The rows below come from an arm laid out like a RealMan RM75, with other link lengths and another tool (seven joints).
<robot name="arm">
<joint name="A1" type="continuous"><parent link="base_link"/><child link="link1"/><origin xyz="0 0 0.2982"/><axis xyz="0 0 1"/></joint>
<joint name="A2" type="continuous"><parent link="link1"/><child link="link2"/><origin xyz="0 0 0"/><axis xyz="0 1 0"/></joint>
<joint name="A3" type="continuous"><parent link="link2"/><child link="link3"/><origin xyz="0 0 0.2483"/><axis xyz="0 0 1"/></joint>
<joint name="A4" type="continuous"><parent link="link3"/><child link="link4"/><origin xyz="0 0 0"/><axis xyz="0 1 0"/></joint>
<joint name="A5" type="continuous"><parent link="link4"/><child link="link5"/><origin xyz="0 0 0.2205"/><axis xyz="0 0 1"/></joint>
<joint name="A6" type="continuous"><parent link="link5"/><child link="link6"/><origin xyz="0 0 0"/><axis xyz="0 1 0"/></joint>
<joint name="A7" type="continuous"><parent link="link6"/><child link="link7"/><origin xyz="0 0 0.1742"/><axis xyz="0 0 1"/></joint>
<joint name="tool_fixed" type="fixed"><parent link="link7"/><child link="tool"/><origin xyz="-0.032 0.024 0.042" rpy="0 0.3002 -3.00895"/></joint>
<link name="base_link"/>
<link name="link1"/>
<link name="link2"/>
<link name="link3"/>
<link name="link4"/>
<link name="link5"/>
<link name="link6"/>
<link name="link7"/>
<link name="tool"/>
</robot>
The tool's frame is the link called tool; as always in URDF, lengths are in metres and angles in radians. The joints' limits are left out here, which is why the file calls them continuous.
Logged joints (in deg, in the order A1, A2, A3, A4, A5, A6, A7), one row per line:
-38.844 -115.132 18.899 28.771 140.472 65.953 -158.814
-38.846 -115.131 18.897 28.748 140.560 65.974 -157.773
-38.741 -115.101 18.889 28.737 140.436 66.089 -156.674
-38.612 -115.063 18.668 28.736 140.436 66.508 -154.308
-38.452 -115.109 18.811 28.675 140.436 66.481 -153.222
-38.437 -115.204 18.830 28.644 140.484 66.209 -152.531
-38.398 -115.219 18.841 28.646 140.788 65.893 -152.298
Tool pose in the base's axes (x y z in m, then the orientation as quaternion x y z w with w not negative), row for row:
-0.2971 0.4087 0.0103 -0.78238 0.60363 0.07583 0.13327
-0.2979 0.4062 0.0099 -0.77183 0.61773 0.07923 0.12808
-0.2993 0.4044 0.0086 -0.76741 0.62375 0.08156 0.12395
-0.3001 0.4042 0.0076 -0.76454 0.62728 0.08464 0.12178
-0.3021 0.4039 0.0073 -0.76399 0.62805 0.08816 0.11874
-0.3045 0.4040 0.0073 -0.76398 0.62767 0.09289 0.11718
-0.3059 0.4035 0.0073 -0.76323 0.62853 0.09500 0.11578
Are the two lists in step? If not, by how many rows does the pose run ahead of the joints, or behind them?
The pose runs 2 rows ahead of the joints: the pose in row i belongs to the joints in row i + 2.
